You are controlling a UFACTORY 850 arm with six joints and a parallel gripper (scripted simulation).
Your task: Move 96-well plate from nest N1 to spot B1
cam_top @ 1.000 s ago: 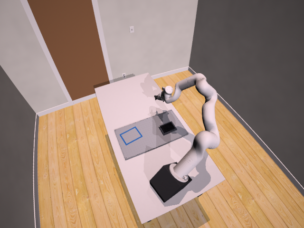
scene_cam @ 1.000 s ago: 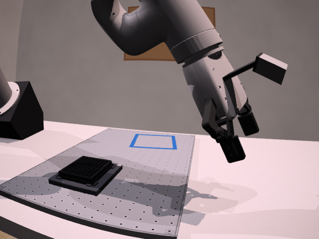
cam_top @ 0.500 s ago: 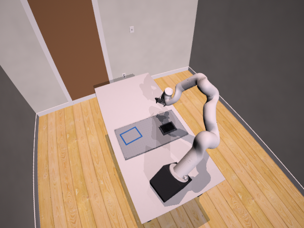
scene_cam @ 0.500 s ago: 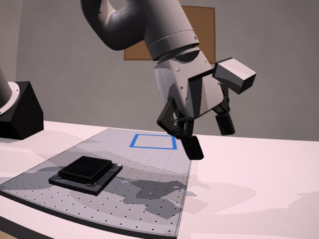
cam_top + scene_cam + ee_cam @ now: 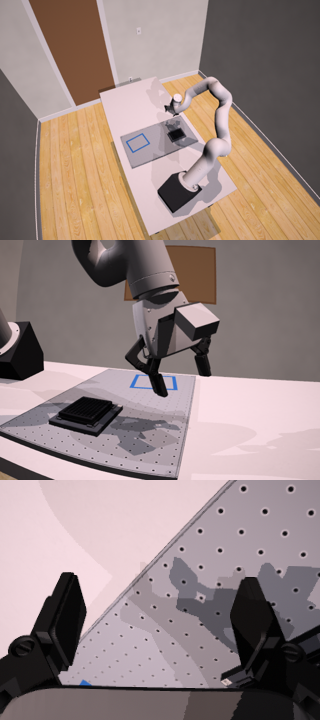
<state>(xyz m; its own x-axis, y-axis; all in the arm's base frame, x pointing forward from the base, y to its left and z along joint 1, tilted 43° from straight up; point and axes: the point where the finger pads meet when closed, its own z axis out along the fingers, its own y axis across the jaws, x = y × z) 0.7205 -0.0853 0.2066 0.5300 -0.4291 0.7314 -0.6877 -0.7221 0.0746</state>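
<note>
Right now the black 96-well plate is 210 mm behind my hand, 90 mm below it and 20 mm to the left of it. The rest, counted from my hand: plate nest N1: 210 mm behind, 110 mm below, 20 mm to the left.
</note>
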